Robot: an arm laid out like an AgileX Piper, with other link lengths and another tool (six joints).
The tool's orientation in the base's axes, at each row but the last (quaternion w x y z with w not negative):
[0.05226 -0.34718 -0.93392 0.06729]
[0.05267 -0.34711 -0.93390 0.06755]
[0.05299 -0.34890 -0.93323 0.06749]
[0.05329 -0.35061 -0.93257 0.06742]
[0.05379 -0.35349 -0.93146 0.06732]
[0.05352 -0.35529 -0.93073 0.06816]
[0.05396 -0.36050 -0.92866 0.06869]
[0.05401 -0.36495 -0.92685 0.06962]
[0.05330 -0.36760 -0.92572 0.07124]
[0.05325 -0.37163 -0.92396 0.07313]
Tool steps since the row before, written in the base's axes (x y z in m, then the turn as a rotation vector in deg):
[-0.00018 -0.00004 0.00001 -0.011 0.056 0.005]
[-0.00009 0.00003 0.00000 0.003 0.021 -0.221]
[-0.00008 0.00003 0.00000 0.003 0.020 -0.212]
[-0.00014 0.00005 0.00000 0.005 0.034 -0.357]
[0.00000 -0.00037 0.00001 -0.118 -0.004 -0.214]
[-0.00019 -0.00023 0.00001 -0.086 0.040 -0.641]
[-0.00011 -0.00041 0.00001 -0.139 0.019 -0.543]
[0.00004 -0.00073 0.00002 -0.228 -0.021 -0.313]
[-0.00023 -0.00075 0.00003 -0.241 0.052 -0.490]
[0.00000 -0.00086 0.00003 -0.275 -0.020 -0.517]
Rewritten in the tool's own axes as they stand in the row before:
[0.00011 -0.00015 0.00002 0.045 0.034 -0.008]
[0.00009 -0.00004 0.00001 0.000 0.054 0.215]
[0.00008 -0.00003 0.00001 0.000 0.051 0.207]
[0.00014 -0.00005 0.00002 0.000 0.087 0.348]
[-0.00025 -0.00028 0.00002 0.074 -0.045 0.229]
[-0.00001 -0.00030 0.00004 0.058 0.079 0.641]
[-0.00020 -0.00037 0.00004 0.087 0.012 0.554]
[-0.00053 -0.00051 0.00004 0.136 -0.115 0.344]
[-0.00035 -0.00070 0.00007 0.188 -0.041 0.514]
[-0.00060 -0.00062 0.00005 0.161 -0.111 0.552]

